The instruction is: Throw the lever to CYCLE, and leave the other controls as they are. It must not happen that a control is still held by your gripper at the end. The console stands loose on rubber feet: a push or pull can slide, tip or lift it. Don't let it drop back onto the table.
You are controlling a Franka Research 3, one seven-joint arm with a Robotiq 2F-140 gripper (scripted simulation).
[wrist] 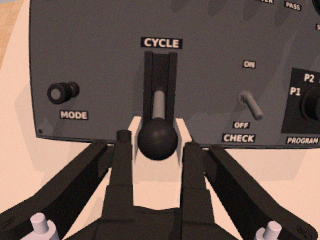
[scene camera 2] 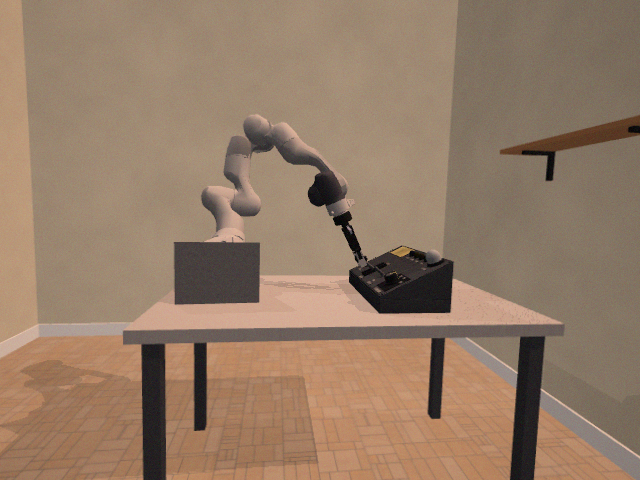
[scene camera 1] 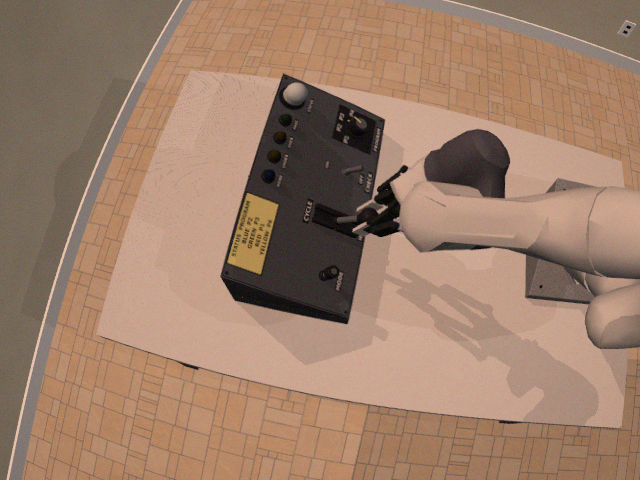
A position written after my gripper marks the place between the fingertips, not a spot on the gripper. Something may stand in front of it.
Note:
I see my gripper (scene camera 1: 360,222) and a dark console (scene camera 1: 279,248).
The dark console is seen too in the wrist view (wrist: 221,58) and in scene camera 2 (scene camera 2: 425,286). My gripper shows as well in the wrist view (wrist: 157,128).

